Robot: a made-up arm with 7 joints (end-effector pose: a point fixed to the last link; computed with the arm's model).
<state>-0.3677 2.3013 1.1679 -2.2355 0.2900 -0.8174 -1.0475</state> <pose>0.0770 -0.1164 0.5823 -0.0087 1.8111 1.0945</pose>
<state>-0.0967 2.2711 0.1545 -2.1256 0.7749 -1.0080 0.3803</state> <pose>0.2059 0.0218 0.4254 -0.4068 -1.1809 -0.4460</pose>
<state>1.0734 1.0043 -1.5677 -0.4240 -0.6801 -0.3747 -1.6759</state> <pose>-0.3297 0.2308 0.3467 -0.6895 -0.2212 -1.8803</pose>
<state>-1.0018 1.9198 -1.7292 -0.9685 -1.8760 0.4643 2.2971</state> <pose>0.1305 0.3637 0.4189 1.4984 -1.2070 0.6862</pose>
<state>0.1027 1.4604 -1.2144 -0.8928 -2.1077 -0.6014 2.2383</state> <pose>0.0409 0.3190 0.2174 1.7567 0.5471 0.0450</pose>
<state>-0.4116 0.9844 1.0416 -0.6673 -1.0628 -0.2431 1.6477</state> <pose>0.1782 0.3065 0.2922 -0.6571 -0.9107 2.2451</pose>
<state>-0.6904 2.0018 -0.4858 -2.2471 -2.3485 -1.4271 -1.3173</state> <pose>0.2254 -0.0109 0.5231 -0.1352 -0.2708 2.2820</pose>
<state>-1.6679 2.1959 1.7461 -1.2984 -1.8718 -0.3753 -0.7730</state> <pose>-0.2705 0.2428 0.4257 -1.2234 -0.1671 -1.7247</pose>
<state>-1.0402 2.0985 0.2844 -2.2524 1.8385 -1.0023 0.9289</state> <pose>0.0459 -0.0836 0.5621 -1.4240 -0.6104 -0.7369</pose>
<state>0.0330 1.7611 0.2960 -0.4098 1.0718 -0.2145 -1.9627</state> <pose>0.1065 0.3549 0.4566 2.6196 -0.9932 0.7220</pose>
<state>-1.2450 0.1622 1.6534 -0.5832 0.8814 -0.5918 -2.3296</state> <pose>0.3579 0.0478 0.3454 0.6155 -0.3122 2.1756</pose>
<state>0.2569 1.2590 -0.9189 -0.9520 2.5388 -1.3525 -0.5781</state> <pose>0.0771 0.2060 0.1401 0.7198 -1.1279 2.3826</pose>
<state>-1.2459 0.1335 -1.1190 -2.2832 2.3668 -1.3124 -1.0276</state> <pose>-0.0410 -0.2061 0.4716 -1.3572 0.1276 0.5420</pose>
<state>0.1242 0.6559 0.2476 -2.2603 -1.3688 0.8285 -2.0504</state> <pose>0.2498 0.0436 0.3511 -2.7046 0.4147 0.4314</pose>
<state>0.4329 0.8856 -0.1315 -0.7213 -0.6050 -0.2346 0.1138</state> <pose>-0.0557 0.2159 0.0883 1.3091 -0.2543 0.5220</pose>
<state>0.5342 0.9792 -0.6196 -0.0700 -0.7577 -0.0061 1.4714</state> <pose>-0.2216 0.2708 0.2218 1.8577 0.4950 1.3460</pose>
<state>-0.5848 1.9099 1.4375 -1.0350 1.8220 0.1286 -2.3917</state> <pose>-0.0981 0.1753 0.6714 -0.6149 2.1645 -1.5922</pose>
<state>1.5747 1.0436 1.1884 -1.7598 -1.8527 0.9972 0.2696</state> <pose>0.0086 0.3287 0.3932 -2.4420 1.2230 0.3393</pose>
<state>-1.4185 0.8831 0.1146 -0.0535 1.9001 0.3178 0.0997</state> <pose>0.3240 0.2072 0.4601 -1.8051 0.5107 1.6040</pose>
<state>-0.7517 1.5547 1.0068 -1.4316 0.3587 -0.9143 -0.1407</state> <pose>0.0807 0.1540 0.6498 0.4746 2.7397 -0.3301</pose>
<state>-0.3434 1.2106 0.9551 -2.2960 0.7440 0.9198 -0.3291</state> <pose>0.0864 -0.0371 0.5815 0.1937 -1.7501 1.2262</pose>
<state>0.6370 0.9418 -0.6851 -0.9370 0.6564 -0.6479 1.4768</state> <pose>-0.1016 0.1333 0.0926 -0.3899 0.7713 2.1006</pose>
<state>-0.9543 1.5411 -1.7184 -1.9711 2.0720 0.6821 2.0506</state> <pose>0.2194 -0.0086 0.2457 -0.0725 -2.0050 -2.2544</pose>
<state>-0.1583 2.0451 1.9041 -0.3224 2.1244 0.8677 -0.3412</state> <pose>-0.0939 0.3290 0.6292 -1.7795 -0.9550 0.8130</pose>
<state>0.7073 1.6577 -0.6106 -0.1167 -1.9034 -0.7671 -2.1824</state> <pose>-0.0603 0.3763 0.5072 -1.2631 0.2026 -2.2993</pose>
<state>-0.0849 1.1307 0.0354 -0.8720 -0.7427 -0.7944 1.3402</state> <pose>0.1573 0.2761 0.2307 0.1484 -0.4936 1.0324</pose>
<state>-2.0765 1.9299 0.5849 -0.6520 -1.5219 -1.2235 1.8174</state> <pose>-0.0864 0.3328 0.5700 -0.7449 -2.0943 1.0883</pose>
